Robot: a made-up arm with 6 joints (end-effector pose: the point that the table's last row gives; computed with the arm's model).
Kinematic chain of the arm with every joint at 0, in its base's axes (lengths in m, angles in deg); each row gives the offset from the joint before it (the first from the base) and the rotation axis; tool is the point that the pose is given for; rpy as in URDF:
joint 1: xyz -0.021 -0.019 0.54 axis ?
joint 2: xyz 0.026 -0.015 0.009 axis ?
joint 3: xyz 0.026 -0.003 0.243 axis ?
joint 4: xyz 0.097 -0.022 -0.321 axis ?
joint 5: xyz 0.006 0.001 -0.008 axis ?
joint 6: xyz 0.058 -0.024 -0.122 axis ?
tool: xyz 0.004 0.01 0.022 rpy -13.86 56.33 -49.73
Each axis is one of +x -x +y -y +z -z.
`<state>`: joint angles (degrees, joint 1 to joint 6).
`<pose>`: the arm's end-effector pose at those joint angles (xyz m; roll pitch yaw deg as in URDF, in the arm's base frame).
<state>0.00 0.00 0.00 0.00 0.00 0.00</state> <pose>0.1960 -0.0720 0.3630 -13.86 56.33 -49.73</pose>
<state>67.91 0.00 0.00 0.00 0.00 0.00</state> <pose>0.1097 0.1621 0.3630 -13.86 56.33 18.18</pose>
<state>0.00 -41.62 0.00 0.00 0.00 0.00</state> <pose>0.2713 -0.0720 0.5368 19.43 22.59 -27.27</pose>
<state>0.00 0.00 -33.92 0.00 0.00 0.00</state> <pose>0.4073 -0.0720 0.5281 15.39 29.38 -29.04</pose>
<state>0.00 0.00 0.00 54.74 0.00 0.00</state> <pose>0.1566 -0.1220 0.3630 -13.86 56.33 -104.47</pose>
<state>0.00 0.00 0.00 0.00 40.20 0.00</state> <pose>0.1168 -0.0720 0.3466 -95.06 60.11 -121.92</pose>
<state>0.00 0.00 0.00 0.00 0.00 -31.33</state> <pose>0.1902 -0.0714 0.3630 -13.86 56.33 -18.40</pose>
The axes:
joint 1: +z
joint 2: +y
joint 3: +y
joint 4: -z
joint 5: +y
joint 6: -z

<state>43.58 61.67 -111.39 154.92 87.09 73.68</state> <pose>0.4494 0.4564 0.5097 -124.23 -37.24 121.35</pose>
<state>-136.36 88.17 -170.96 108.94 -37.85 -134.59</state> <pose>-0.5815 -0.3728 0.5201 1.81 -15.21 177.19</pose>
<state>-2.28 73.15 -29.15 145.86 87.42 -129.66</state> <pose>0.0953 0.0097 0.2105 83.92 51.71 -1.14</pose>
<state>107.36 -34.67 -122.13 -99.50 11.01 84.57</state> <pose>-0.0312 -0.0452 1.2131 120.25 -60.70 -0.34</pose>
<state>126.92 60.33 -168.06 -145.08 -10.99 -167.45</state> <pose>-0.4240 0.4679 0.8242 85.70 -4.01 99.69</pose>
